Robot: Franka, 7 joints.
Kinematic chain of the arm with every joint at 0, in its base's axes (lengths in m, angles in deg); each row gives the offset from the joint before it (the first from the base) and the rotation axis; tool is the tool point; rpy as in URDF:
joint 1: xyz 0 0 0.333 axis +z
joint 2: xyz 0 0 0 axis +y
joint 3: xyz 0 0 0.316 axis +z
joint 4: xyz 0.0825 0 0 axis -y
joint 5: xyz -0.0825 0 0.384 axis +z
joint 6: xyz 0 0 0 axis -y
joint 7: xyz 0.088 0 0 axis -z
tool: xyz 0 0 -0.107 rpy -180 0 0
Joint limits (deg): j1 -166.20..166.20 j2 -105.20..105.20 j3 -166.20..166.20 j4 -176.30..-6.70 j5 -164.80..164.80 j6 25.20..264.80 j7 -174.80..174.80
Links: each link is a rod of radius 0.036 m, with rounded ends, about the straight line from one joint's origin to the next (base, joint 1, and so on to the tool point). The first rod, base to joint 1, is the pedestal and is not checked.
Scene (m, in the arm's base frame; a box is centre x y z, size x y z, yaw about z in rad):
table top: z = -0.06
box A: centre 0.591 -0.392 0.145 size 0.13 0.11 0.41 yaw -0
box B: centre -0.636 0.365 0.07 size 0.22 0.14 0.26 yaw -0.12
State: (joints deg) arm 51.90 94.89 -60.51 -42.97 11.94 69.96 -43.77
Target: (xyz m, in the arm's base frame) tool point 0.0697 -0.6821 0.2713
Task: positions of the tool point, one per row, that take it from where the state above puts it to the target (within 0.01 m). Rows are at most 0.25 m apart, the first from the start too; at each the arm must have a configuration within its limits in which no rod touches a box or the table.
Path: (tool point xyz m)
1: 0.7022 0.0908 0.1635
2: 0.7231 -0.0797 0.2775
3: 0.6849 -0.2477 0.3961
4: 0.5910 -0.3920 0.5154
5: 0.4564 -0.5474 0.4332
6: 0.2753 -0.6489 0.3510
7: 0.0697 -0.6821 0.2713

